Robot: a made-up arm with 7 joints. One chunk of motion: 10 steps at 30 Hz.
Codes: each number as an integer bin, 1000 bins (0 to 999) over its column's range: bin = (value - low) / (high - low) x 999, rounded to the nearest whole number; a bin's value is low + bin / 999 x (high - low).
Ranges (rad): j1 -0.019..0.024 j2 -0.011..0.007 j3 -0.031..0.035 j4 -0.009..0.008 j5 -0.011..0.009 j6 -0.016..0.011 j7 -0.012..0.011
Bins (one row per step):
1: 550 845 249 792 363 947 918
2: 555 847 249 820 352 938 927
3: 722 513 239 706 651 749 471
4: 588 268 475 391 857 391 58
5: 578 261 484 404 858 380 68
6: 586 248 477 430 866 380 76
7: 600 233 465 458 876 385 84
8: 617 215 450 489 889 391 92
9: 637 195 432 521 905 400 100
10: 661 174 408 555 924 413 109
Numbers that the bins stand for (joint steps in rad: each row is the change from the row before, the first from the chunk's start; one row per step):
1: 0.00467 0.00423 -0.01455 0.00448 -0.00373 0.00959 0.00914
2: 0.00489 0.00426 -0.01455 0.00495 -0.00395 0.00935 0.00934
3: 0.01208 -0.00176 -0.01521 0.00301 0.00203 0.00424 -0.00116
4: 0.00631 -0.00617 0.00038 -0.00235 0.00616 -0.00543 -0.01066
5: 0.00588 -0.00630 0.00098 -0.00213 0.00618 -0.00573 -0.01043
6: 0.00622 -0.00653 0.00051 -0.00168 0.00634 -0.00573 -0.01025
7: 0.00683 -0.00680 -0.00028 -0.00121 0.00654 -0.00559 -0.01007
8: 0.00756 -0.00713 -0.00127 -0.00068 0.00680 -0.00543 -0.00988
9: 0.00842 -0.00749 -0.00246 -0.00013 0.00712 -0.00519 -0.00970
10: 0.00945 -0.00786 -0.00405 0.00044 0.00750 -0.00484 -0.00949

